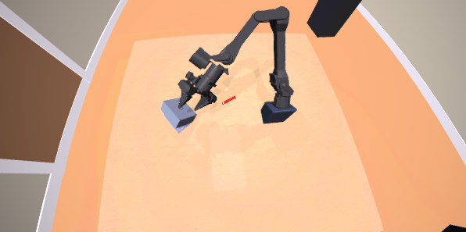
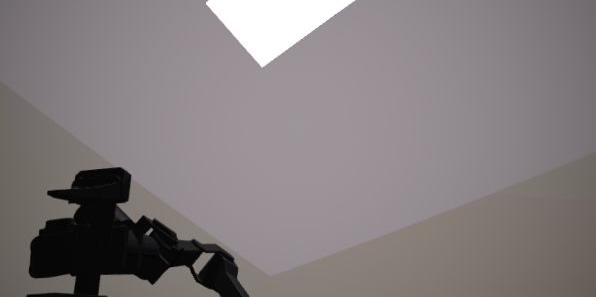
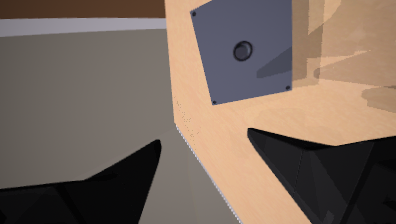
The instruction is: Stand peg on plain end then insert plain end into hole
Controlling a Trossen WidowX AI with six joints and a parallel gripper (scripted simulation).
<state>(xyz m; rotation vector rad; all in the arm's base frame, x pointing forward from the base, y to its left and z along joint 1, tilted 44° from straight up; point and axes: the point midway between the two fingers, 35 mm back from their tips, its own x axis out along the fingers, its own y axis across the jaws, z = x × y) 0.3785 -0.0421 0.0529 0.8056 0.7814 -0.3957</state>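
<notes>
Right now my gripper tip is 18 cm past the red peg, 8 cm to the left of it and 16 cm above it. Round my gripper tip: grey-blue sloped panel (6 cm ahead, 5 cm to the right, 12 cm below).
</notes>
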